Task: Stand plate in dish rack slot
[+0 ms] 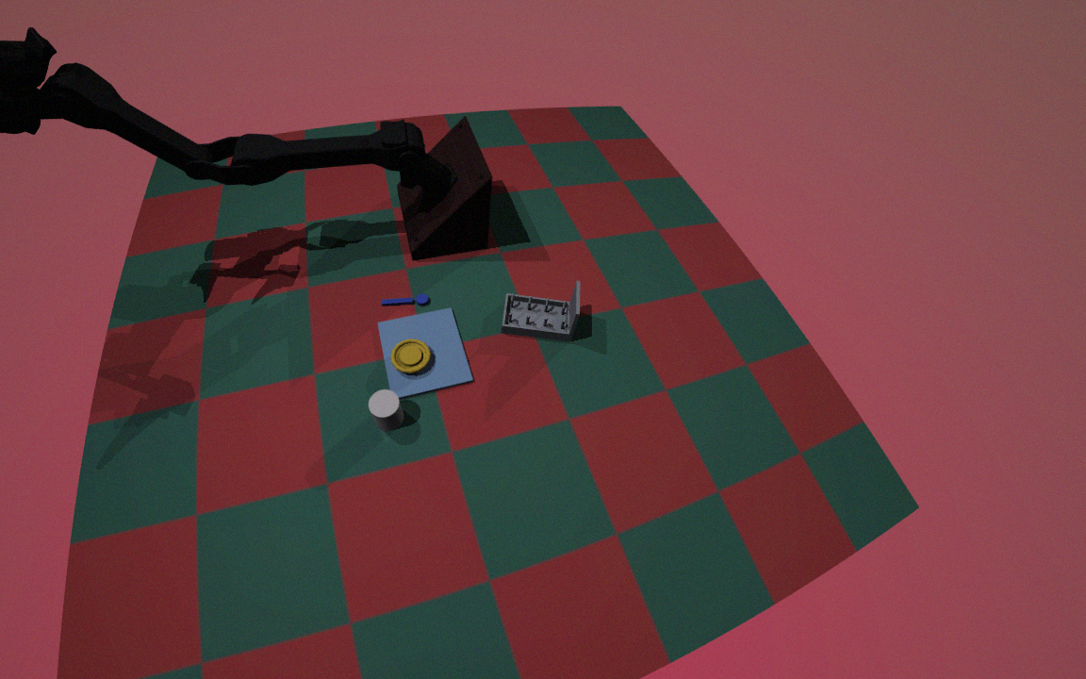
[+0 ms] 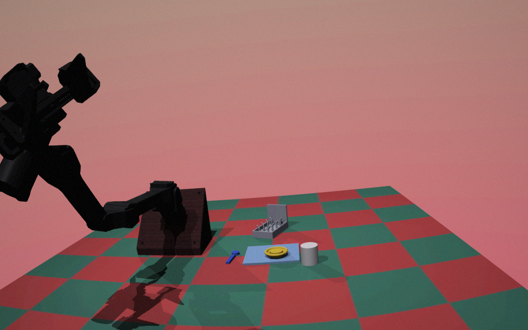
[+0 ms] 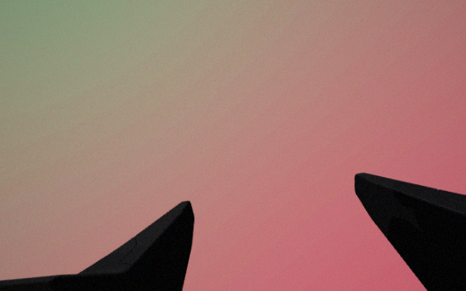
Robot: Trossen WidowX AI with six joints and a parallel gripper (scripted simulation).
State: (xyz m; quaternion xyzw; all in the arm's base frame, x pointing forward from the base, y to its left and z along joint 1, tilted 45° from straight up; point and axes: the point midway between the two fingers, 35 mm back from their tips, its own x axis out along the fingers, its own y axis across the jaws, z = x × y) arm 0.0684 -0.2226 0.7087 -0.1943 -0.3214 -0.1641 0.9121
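Now: the yellow plate 24 cm ahead of my gripper tip, 54 cm to the left of it and 45 cm below it. From my gripper tip the other things lie so: blue spoon 12 cm ahead, 56 cm to the left, 46 cm below; then white cup 32 cm ahead, 48 cm to the left, 44 cm below; then light blue mat 23 cm ahead, 56 cm to the left, 46 cm below.
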